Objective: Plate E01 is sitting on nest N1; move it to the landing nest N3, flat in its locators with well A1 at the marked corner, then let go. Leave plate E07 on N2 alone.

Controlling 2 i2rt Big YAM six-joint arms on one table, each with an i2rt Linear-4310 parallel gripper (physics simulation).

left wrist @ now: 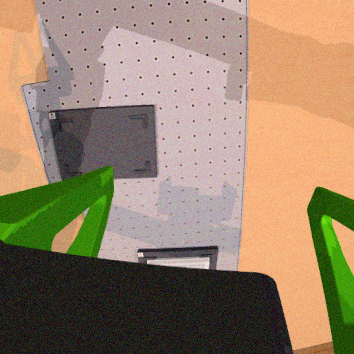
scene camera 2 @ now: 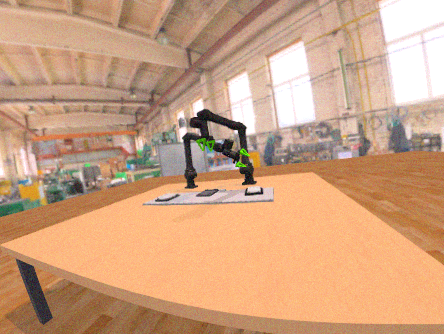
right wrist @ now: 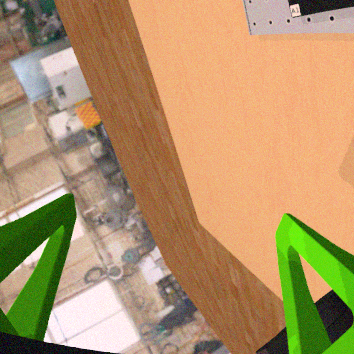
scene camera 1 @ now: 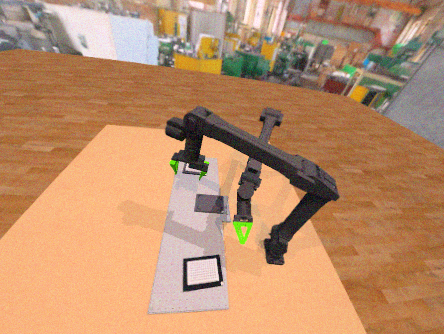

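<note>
A grey perforated plate (scene camera 1: 194, 245) lies on the tan table. On it sit a white-gridded black-framed tile (scene camera 1: 202, 272) at the near end, a dark grey tile (scene camera 1: 211, 203) in the middle and a light tile (scene camera 1: 194, 166) at the far end. One arm's open green gripper (scene camera 1: 189, 167) hovers over the far tile. The other arm's green gripper (scene camera 1: 242, 232) hangs beside the plate's right edge, fingers close together in this view. The left wrist view shows the dark tile (left wrist: 105, 142), a light tile (left wrist: 177, 258) and open fingers (left wrist: 211, 232). The right wrist view shows open fingers (right wrist: 168, 274), empty.
The plate lies along the table's middle (scene camera 2: 209, 196). Arm bases stand at the plate's right (scene camera 1: 275, 252). The right wrist view shows the table's edge and a plate corner (right wrist: 302, 14).
</note>
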